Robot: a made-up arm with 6 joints. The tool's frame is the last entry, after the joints.
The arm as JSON. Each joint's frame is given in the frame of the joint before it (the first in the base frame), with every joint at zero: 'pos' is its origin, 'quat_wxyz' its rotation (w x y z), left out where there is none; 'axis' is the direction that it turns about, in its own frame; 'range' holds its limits. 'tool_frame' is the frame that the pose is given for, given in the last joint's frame.
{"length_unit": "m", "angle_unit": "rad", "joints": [
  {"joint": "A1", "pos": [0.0, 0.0, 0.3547], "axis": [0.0, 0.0, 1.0], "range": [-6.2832, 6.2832]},
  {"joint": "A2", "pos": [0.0, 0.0, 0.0], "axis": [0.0, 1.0, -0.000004], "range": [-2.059, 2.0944]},
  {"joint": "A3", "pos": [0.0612, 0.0, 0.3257], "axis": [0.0, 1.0, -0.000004], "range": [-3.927, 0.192]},
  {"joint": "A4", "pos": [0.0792, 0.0, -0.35], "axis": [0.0, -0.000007, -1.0], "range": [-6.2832, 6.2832]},
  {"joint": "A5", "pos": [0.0, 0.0, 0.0], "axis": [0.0, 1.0, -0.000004], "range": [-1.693, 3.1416]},
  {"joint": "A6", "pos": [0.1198, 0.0, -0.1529], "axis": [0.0, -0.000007, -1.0], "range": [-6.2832, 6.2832]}
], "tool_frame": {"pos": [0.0, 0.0, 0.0], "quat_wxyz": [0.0, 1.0, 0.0, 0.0]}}
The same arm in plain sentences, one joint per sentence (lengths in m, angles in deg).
The arm has six revolute joints in a row. What follows holds with every joint at zero, and every direction is one of the base frame's. The first joint is mounted 0.3547 m along +z from the base frame's origin and turns about +z, from -360.00 to 360.00 deg. The second joint is mounted at the same point as the first joint and turns about +y, from -117.97 to 120.00 deg. The third joint is mounted 0.0612 m along +x and 0.3257 m along +z from the second joint and turns about +y, from -225.00 to 11.00 deg. The fourth joint is mounted 0.0792 m along +x and 0.3500 m along -z from the third joint and turns about -z, from -360.00 to 360.00 deg. The fifth joint is mounted at the same point as the fourth joint and turns about +y, from -97.00 to 180.00 deg. The sixth joint is mounted 0.1198 m along +x and 0.1529 m along -z from the fifth joint and turns about -z, from -360.00 to 360.00 deg. The tool frame, which is the frame that the pose is given for, is mounted at the same point as the sixth joint; its axes are the base frame's turned by roll 180.00, pitch 0.00 and yaw 0.00 deg (as in URDF: about the fixed x, then y, then z).
